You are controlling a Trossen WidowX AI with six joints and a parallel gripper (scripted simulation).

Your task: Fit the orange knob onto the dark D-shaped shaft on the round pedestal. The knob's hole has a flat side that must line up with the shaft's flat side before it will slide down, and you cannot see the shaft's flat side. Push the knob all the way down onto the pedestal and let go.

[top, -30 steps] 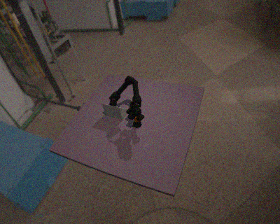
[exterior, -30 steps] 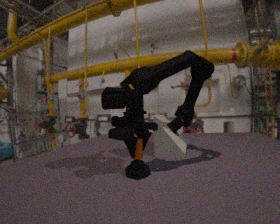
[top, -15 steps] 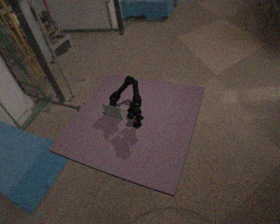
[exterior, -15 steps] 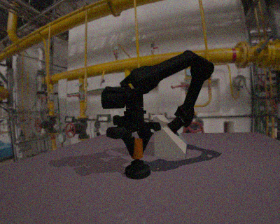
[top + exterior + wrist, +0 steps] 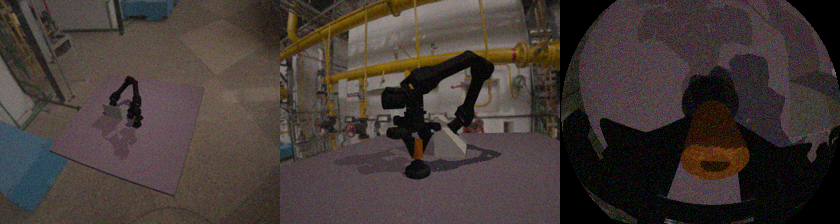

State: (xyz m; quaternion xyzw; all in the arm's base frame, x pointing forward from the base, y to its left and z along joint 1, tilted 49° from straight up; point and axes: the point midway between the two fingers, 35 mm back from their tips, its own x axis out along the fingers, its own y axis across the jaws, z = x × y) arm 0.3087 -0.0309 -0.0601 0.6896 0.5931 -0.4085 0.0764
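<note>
My gripper tip is 4 cm above the pedestal. From my gripper tip the other things lie so: orange knob: 2 cm above.
</note>
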